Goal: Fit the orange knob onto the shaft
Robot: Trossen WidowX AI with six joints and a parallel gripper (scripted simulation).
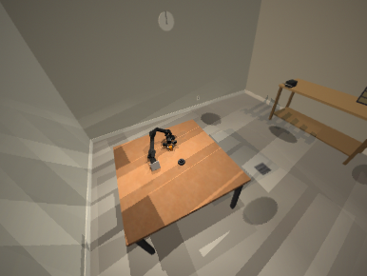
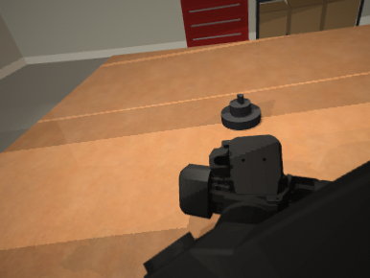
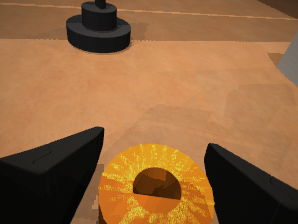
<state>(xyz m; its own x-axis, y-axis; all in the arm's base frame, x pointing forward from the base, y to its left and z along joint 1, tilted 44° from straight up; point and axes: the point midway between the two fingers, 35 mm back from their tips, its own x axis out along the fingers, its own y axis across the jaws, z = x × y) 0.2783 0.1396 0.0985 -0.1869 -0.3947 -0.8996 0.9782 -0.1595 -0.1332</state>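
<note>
My gripper tip is 1 cm short of the orange knob, 3 cm to the right of it and 2 cm above it. Round my gripper tip: dark round pedestal (3 cm ahead, 23 cm to the right, 2 cm below).
</note>
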